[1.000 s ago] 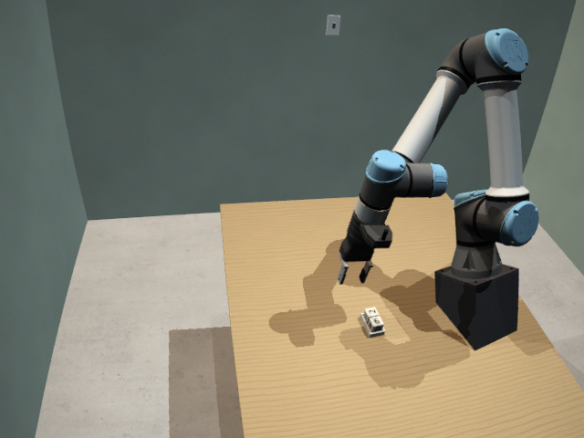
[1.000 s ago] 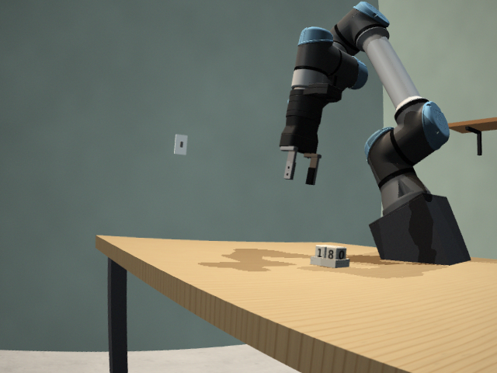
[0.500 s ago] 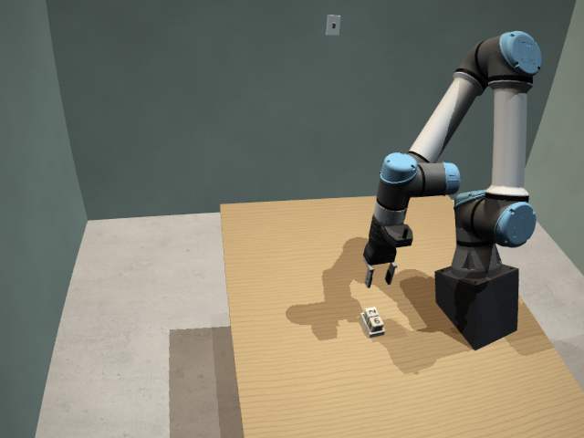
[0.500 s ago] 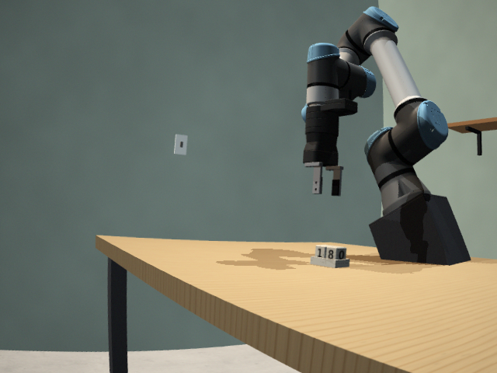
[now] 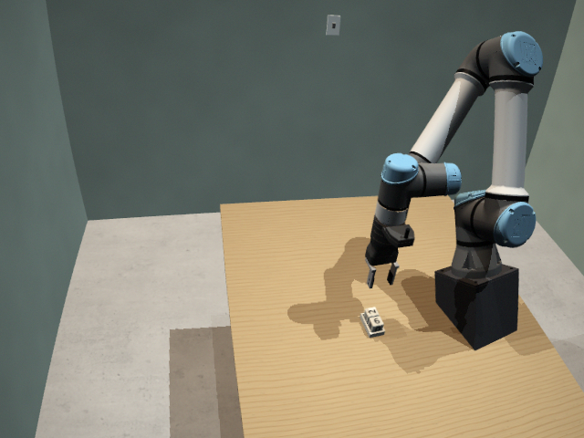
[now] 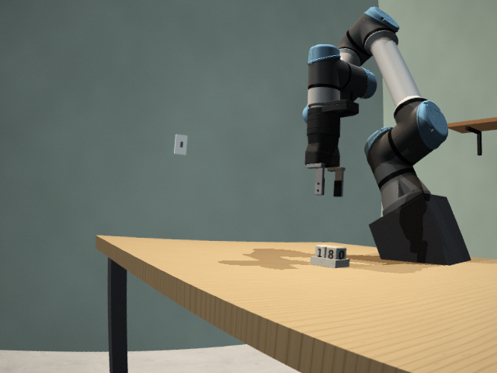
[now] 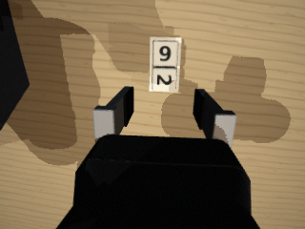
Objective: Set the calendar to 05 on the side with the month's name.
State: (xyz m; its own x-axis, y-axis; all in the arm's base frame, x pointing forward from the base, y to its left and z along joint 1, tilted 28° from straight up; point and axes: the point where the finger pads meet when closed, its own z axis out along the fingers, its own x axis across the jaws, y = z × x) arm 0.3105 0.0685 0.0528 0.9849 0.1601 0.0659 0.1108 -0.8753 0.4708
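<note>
Now: the small calendar tray 20 mm to the left of my hand and 160 mm below it.
</note>
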